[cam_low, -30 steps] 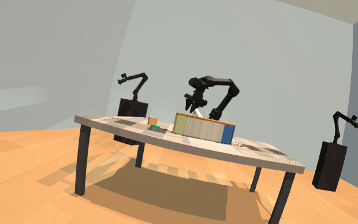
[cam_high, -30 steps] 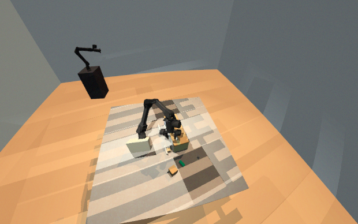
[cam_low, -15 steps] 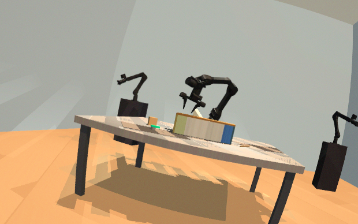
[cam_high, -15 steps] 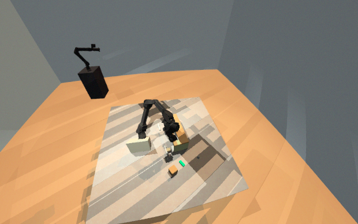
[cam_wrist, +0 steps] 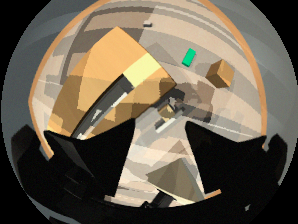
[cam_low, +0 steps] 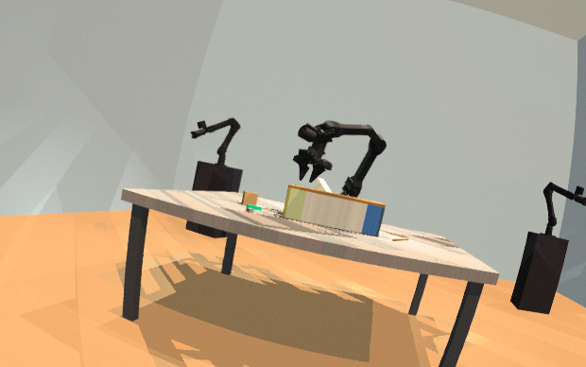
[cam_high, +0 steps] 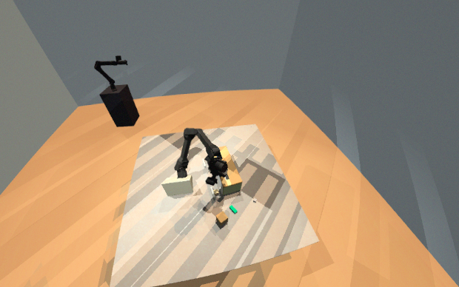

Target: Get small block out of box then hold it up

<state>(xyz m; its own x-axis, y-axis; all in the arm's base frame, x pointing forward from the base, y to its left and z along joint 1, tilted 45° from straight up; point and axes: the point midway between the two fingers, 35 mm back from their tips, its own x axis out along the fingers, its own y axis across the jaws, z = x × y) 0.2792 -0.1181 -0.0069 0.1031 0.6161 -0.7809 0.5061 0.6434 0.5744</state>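
Right now the tan block is 20 mm behind my gripper tip, 20 mm to the right of it and 140 mm below it. From my gripper tip the other things lie so: green piece 90 mm ahead, 160 mm to the right, 150 mm below; grey item 260 mm ahead, 110 mm to the right, 150 mm below.
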